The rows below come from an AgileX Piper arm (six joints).
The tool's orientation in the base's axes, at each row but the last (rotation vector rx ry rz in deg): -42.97, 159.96, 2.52; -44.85, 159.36, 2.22; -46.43, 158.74, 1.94; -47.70, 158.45, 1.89; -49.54, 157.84, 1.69; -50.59, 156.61, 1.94; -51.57, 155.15, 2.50; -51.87, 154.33, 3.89; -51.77, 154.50, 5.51; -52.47, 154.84, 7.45; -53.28, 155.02, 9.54
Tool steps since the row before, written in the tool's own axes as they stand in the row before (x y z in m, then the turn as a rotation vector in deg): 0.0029, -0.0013, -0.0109, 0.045, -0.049, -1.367; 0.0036, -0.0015, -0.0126, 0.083, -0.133, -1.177; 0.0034, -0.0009, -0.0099, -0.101, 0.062, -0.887; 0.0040, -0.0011, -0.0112, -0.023, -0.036, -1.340; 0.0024, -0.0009, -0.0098, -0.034, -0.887, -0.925; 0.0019, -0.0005, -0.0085, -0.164, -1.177, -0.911; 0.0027, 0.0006, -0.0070, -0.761, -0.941, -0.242; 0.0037, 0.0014, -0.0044, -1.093, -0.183, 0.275; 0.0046, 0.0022, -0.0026, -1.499, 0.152, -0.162; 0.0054, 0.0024, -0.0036, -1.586, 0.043, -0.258; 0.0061, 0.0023, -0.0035, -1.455, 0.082, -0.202
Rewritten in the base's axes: -0.0043, -0.0036, 0.0099, -0.330, -0.192, 1.314; -0.0051, -0.0043, 0.0114, -0.274, -0.265, 1.125; -0.0046, -0.0035, 0.0088, -0.160, 0.023, 0.880; -0.0052, -0.0041, 0.0099, -0.275, -0.143, 1.304; -0.0037, -0.0030, 0.0089, 0.312, -0.799, 0.953; -0.0033, -0.0024, 0.0077, 0.584, -0.959, 0.991; -0.0042, -0.0019, 0.0059, 1.074, -0.343, 0.501; -0.0048, -0.0016, 0.0030, 1.010, 0.529, 0.068; -0.0055, -0.0013, 0.0010, 1.006, 0.964, 0.596; -0.0064, -0.0019, 0.0018, 1.115, 0.912, 0.714; -0.0068, -0.0024, 0.0016, 1.004, 0.877, 0.623
